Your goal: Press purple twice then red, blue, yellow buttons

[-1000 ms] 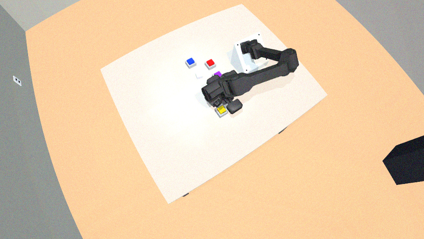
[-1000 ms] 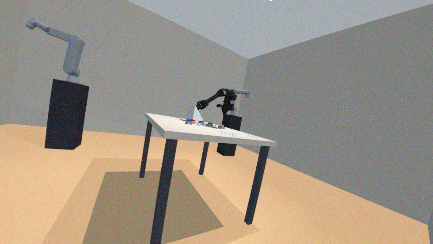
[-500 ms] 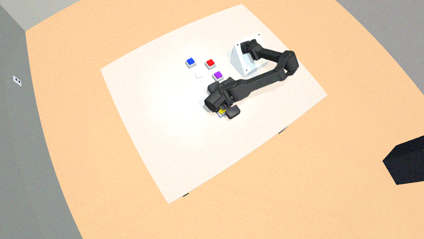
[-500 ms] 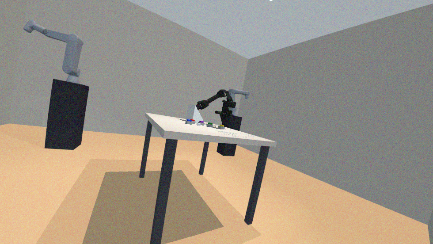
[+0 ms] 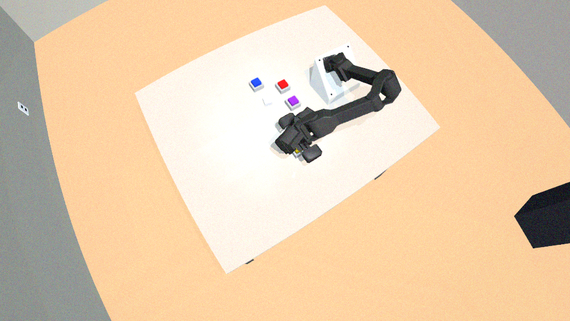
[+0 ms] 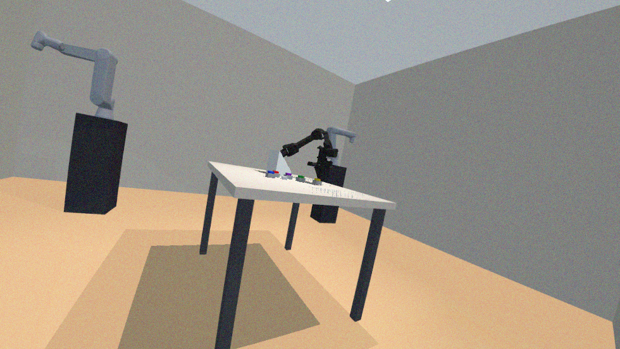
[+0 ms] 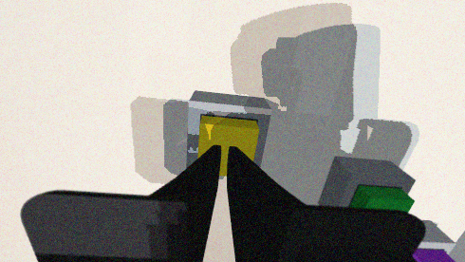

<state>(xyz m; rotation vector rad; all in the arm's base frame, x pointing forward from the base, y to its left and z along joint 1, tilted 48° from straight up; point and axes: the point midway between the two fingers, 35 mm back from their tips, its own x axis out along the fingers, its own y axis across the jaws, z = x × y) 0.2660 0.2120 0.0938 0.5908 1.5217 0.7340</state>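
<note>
Right now my gripper tip is 120 mm to the left of the green button, 40 mm past it and 10 mm above it. Round my gripper tip: yellow button 10 mm below; purple button 190 mm to the right, 90 mm behind, 10 mm below; small white block 250 mm to the right, 30 mm below, 10 mm behind.
</note>
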